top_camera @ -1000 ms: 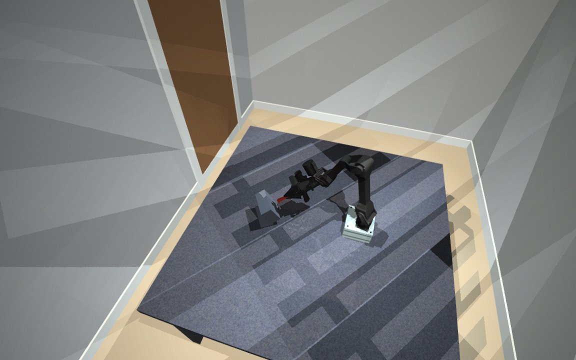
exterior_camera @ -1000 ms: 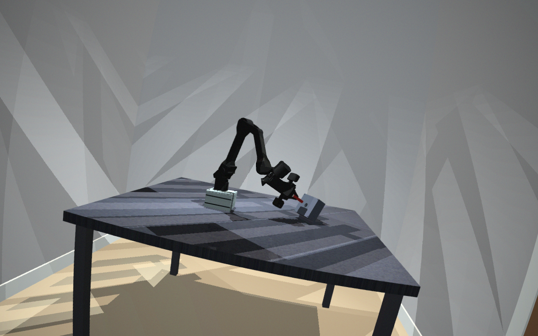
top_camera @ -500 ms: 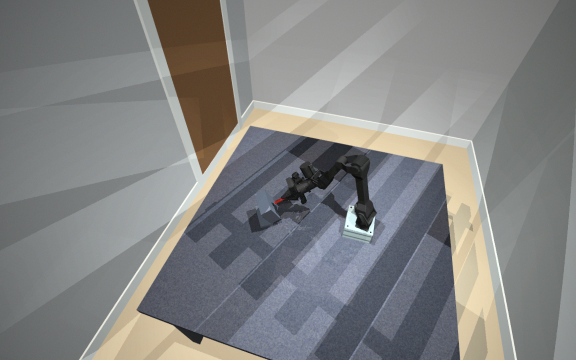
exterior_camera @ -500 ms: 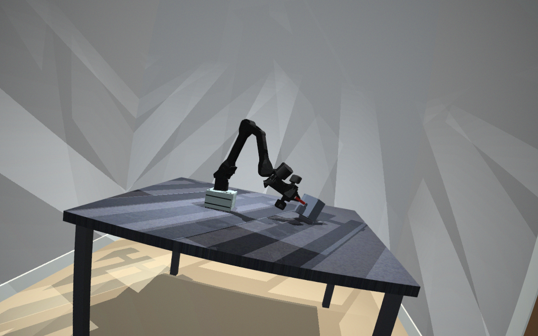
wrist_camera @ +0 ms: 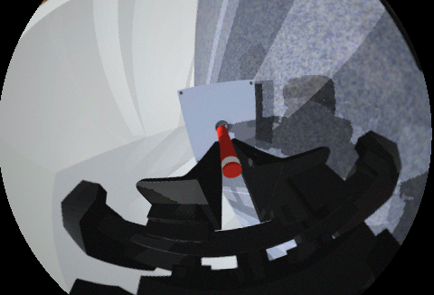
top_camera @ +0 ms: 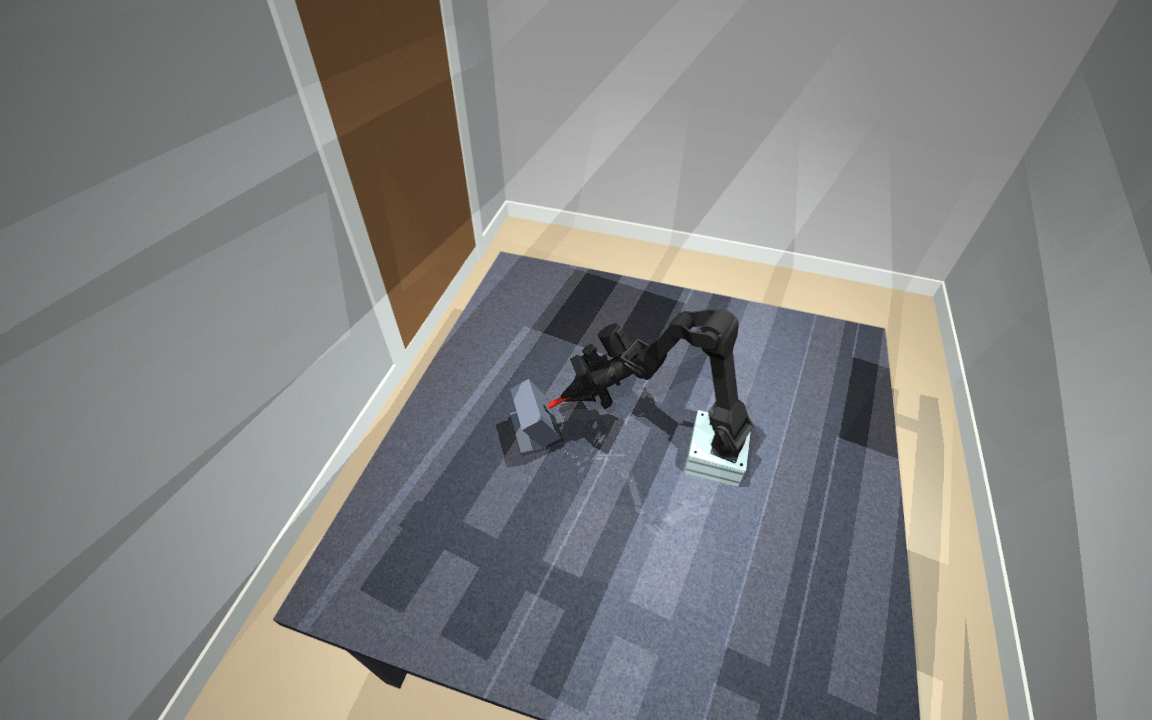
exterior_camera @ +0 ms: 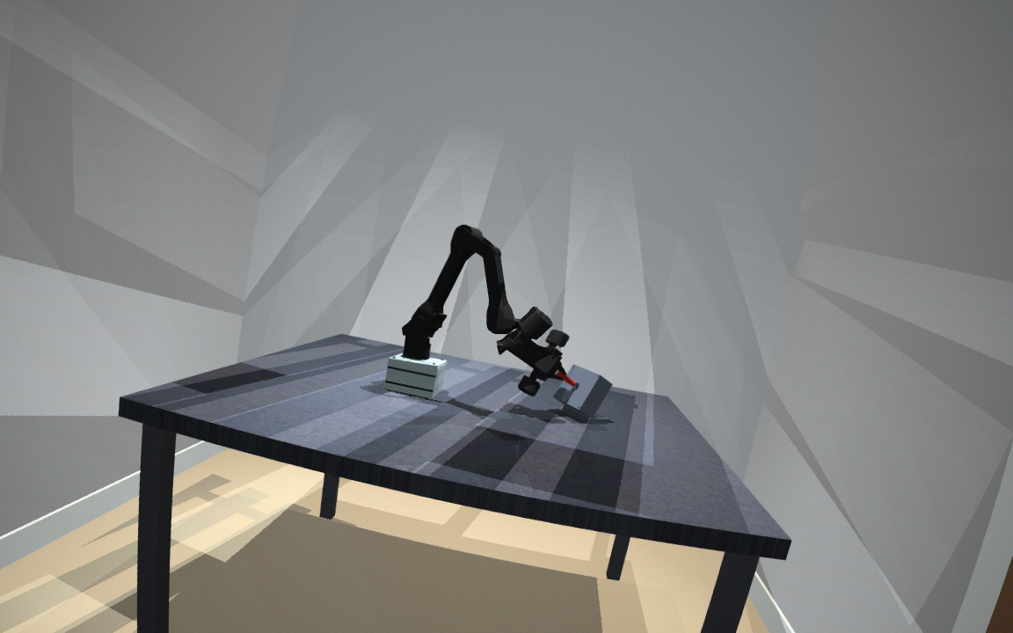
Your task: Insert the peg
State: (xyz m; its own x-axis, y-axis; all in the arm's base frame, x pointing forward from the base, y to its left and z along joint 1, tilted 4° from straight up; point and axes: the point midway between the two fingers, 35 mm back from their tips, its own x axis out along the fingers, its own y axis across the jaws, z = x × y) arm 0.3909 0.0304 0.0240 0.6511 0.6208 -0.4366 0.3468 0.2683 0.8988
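Now: gripper tip 1 cm to the left of the red round peg, 1 cm below it and 1 cm past it. From my gripper tip the other things lie so: grey sloped panel (5 cm to the left, 5 cm ahead, 3 cm below).
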